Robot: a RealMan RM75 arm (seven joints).
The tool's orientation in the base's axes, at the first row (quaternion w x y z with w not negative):
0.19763 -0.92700 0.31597 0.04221
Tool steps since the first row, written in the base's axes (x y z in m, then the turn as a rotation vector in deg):
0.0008 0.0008 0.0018 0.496 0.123 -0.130
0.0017 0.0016 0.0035 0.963 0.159 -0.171
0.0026 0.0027 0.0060 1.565 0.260 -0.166
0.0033 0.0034 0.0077 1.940 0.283 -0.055
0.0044 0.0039 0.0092 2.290 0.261 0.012
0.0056 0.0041 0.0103 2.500 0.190 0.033
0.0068 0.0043 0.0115 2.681 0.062 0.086
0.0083 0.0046 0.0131 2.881 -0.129 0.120
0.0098 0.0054 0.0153 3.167 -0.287 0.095
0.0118 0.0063 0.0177 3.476 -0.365 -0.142
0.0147 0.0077 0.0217 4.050 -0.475 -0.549
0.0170 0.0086 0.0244 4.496 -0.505 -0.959
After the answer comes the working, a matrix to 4 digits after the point.
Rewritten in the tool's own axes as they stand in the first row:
-0.0002 -0.0017 -0.0013 0.352 -0.344 0.191
-0.0003 -0.0034 -0.0025 0.712 -0.637 0.264
-0.0007 -0.0056 -0.0043 1.133 -1.074 0.328
-0.0009 -0.0071 -0.0056 1.396 -1.355 0.252
-0.0006 -0.0086 -0.0067 1.674 -1.572 0.198
0.0000 -0.0098 -0.0076 1.877 -1.655 0.161
0.0006 -0.0111 -0.0086 2.083 -1.689 0.070
0.0013 -0.0128 -0.0098 2.345 -1.683 -0.027
0.0016 -0.0150 -0.0115 2.667 -1.733 -0.052
0.0022 -0.0177 -0.0132 3.006 -1.782 0.149
0.0029 -0.0218 -0.0162 3.609 -1.911 0.506
0.0037 -0.0247 -0.0182 4.064 -2.018 0.892

The tool's axes in the first row as the columns of a matrix, in the base's axes (rounded; the answer above uses it unrounded):
0.7968 -0.6025 0.0466
-0.5691 -0.7222 0.3931
-0.2031 -0.3397 -0.9183

